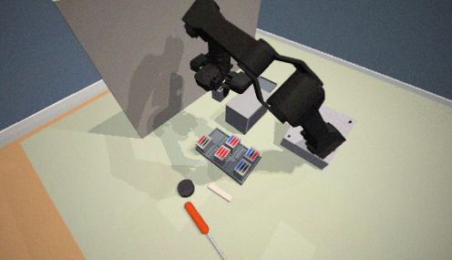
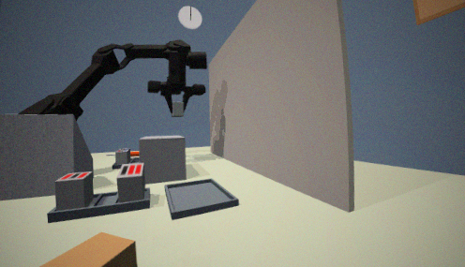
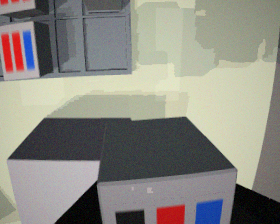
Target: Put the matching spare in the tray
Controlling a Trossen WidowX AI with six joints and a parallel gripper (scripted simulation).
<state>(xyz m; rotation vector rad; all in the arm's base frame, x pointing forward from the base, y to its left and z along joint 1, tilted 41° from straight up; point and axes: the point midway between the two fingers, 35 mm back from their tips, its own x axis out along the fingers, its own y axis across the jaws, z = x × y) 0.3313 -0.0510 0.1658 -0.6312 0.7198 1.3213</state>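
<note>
The shallow tray is 30 cm to the right of my gripper tip, 17 cm below it and 5 cm behind it. Also, from my gripper tip: grey panel: 16 cm ahead, 14 cm to the right, 5 cm above; then spare block: 2 cm above; then mounted unit: 12 cm below, 9 cm to the right, 7 cm behind.
</note>
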